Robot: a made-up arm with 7 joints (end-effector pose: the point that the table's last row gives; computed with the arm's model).
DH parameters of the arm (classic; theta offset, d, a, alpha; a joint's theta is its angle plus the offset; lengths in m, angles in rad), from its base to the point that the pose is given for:
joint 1: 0 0.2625 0 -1.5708
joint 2: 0 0 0 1.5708
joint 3: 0 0.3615 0.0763 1.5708
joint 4: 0 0 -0.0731 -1.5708
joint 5: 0 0.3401 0 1.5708
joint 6: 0 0 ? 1.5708
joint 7: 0 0 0 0
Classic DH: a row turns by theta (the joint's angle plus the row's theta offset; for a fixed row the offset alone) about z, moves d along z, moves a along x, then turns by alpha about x.
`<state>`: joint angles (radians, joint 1 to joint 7).
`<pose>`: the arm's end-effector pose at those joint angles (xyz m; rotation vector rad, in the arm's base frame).
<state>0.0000 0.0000 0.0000 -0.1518 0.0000 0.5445 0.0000</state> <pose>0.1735 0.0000 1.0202 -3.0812 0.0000 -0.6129</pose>
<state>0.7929 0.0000 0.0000 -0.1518 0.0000 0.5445 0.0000</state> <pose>0.1218 0.1236 1.0202 -2.7135 -1.1359 -0.5397</pose>
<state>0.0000 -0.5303 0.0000 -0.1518 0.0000 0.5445 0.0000</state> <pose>-0.2335 0.0000 1.0039 -2.8129 0.0000 -1.3989</pose>
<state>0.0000 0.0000 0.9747 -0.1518 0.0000 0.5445 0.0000</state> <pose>0.0974 0.1436 1.0202 -2.5747 -1.3646 -0.5121</pose>
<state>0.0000 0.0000 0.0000 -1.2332 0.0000 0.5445 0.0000</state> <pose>0.4717 0.0000 0.7244 -2.9572 0.0000 1.0606</pose>
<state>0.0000 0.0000 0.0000 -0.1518 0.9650 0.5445 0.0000</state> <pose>0.1270 0.0899 1.0273 -2.4846 -1.2473 -0.4942</pose>
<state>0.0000 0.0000 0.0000 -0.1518 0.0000 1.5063 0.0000</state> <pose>0.0829 0.0000 1.0961 -2.4482 0.0000 -1.9687</pose>
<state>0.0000 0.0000 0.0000 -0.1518 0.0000 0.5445 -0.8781</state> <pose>0.1735 0.0000 1.0202 2.6507 1.2448 0.5273</pose>
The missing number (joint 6, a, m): 0.1278
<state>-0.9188 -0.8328 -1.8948 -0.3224 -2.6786 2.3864 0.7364</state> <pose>-0.5330 0.3305 0.7535 -0.5843 -1.1051 -1.6661</pose>
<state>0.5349 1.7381 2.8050 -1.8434 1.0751 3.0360 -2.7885</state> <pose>0.2609 0.4511 0.5817 0.0361 -0.2900 -1.0843</pose>
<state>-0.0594 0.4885 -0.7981 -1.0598 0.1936 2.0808 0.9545</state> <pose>0.5514 -0.3314 0.7517 1.9425 -2.1410 1.0034</pose>
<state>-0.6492 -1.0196 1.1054 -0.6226 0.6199 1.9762 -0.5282</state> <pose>-0.3576 0.5358 0.7994 1.1233 1.9236 1.8946</pose>
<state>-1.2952 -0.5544 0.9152 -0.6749 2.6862 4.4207 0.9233</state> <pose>0.0774 0.2175 0.8005 0.8166 1.1343 -0.3868</pose>
